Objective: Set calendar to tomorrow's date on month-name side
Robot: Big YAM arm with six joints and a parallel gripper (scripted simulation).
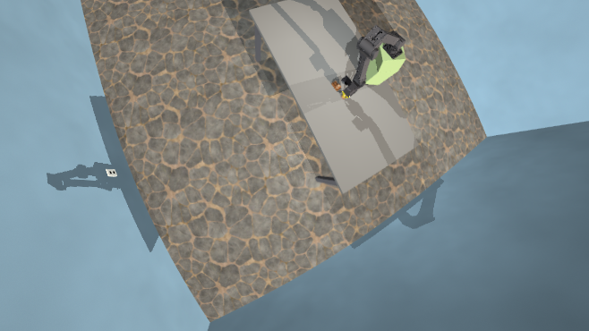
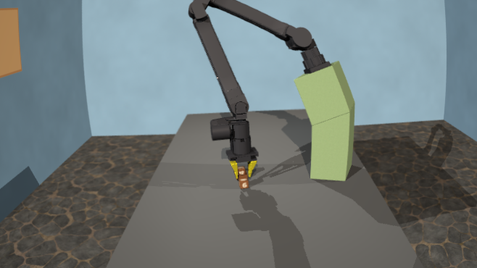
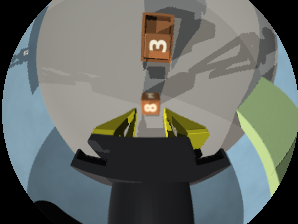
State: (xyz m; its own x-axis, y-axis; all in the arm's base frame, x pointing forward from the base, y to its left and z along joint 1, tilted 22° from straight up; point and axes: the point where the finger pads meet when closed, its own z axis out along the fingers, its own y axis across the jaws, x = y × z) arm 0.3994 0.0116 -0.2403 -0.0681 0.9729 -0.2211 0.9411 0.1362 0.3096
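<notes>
Right now the brown number cube is 3 cm below my hand. The rest, counted from my hand: calendar tray 11 cm to the right, 4 cm below.
</notes>
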